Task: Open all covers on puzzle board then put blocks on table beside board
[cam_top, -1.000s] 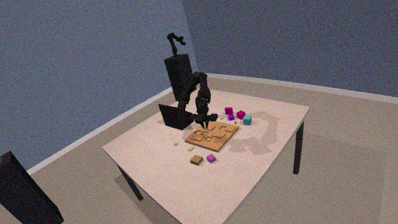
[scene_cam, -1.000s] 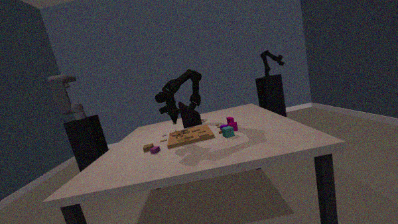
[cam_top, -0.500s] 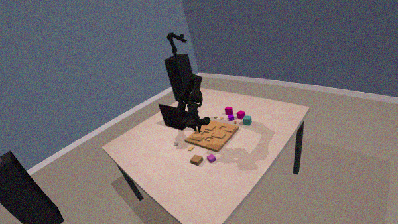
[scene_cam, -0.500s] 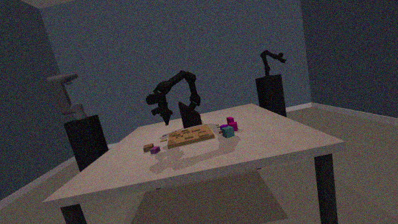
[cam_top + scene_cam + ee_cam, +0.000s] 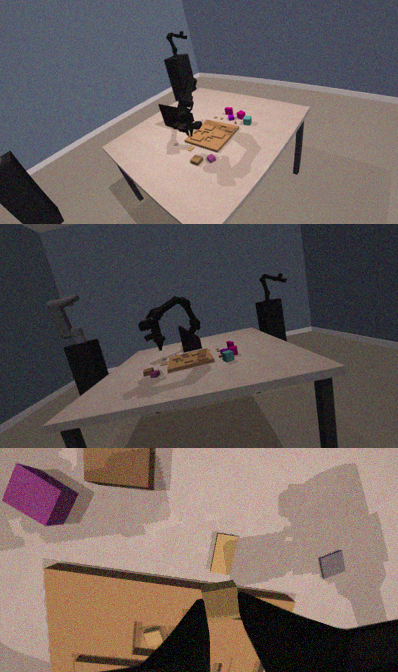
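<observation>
Now: gripper tip 17 cm past the tiny grey block, 12 cm above it and 2 cm to the left of it. Also, from my gripper tip: small orange block (39 cm to the left, 11 cm below, 11 cm ahead); then brown block (10 cm below, 10 cm ahead, 9 cm to the right); then teal block (41 cm to the left, 20 cm ahead, 9 cm below).
</observation>
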